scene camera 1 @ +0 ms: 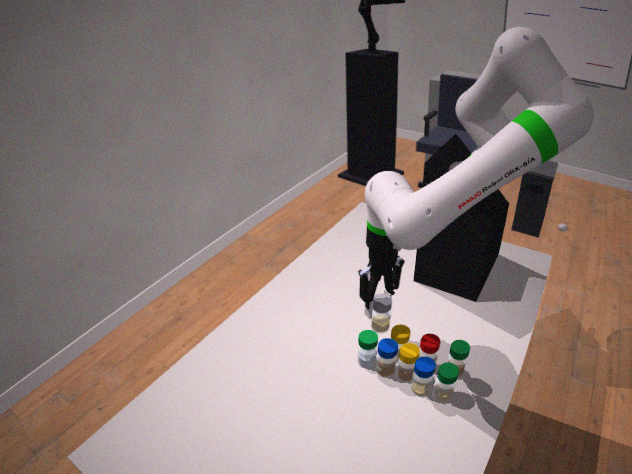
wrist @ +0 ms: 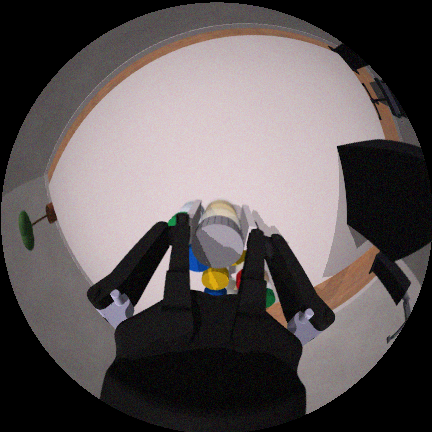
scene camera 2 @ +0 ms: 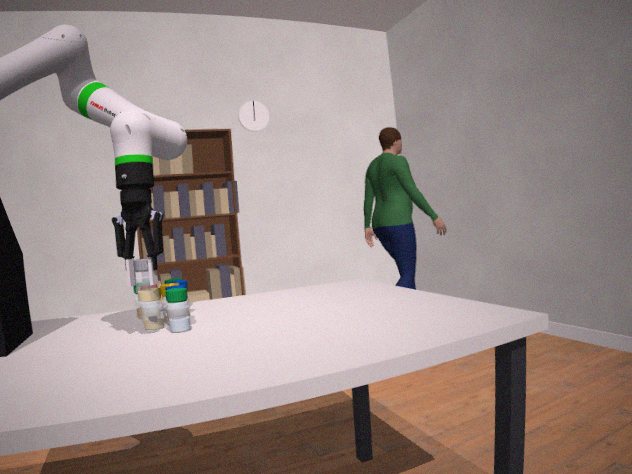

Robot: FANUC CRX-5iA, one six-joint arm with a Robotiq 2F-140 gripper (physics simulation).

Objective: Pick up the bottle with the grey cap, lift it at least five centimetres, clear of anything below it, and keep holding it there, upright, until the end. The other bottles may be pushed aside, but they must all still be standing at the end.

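Frame: origin at the arm's base, x ahead, y left, z up, level; metres.
Where they show: gripper, fingertip midpoint: (scene camera 1: pixel 377 312) (wrist: pixel 220 211) (scene camera 2: pixel 143 285).
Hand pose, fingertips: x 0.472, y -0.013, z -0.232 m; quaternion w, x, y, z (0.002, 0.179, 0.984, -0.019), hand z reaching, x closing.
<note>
Each offset is from my fingertips to the centre of the thing. "spot": to the spot under its first point. Level surfaces: height alone.
The bottle with the grey cap @[dx +0.006, dy +0.018, dz +0.009 m] (scene camera 1: pixel 381 305) (scene camera 2: pixel 140 265) (wrist: pixel 219 243) has pale yellow contents and looks about upright. My gripper (scene camera 1: pixel 380 302) (scene camera 2: pixel 141 273) (wrist: pixel 220 211) is shut on it, one finger pad on each side. The held bottle is raised off the table, its cap well above the other caps in scene camera 2. Its lower part overlaps a standing bottle @[dx +0.002, dy +0.085, dz -0.075 m] (scene camera 2: pixel 152 320) in that view, so the gap below it is hard to judge. The other bottles stand, among them green @[dx +0.075, dy +0.026, dz -0.075 m] (scene camera 1: pixel 368 339), blue @[dx +0.069, dy +0.087, dz -0.075 m] (scene camera 1: pixel 387 348), dark yellow @[spot: dx +0.015, dy +0.091, dz -0.022 m] (scene camera 1: pixel 400 334) and red @[dx -0.017, dy +0.171, dz -0.075 m] (scene camera 1: pixel 429 343) caps.
More standing bottles have a yellow cap @[dx +0.049, dy +0.144, dz -0.035 m] (scene camera 1: pixel 408 353), a blue cap @[dx +0.066, dy +0.204, dz -0.035 m] (scene camera 1: pixel 424 367) and green caps, at the front @[spot: dx +0.060, dy +0.267, dz -0.022 m] (scene camera 1: pixel 447 373) and right (scene camera 1: pixel 459 350). The black robot pedestal (scene camera 1: pixel 459 250) (wrist: pixel 385 195) rises from the white table @[dz -0.127 m] (scene camera 1: pixel 255 387) (scene camera 2: pixel 331 331). A person (scene camera 2: pixel 393 188) stands beyond the table.
</note>
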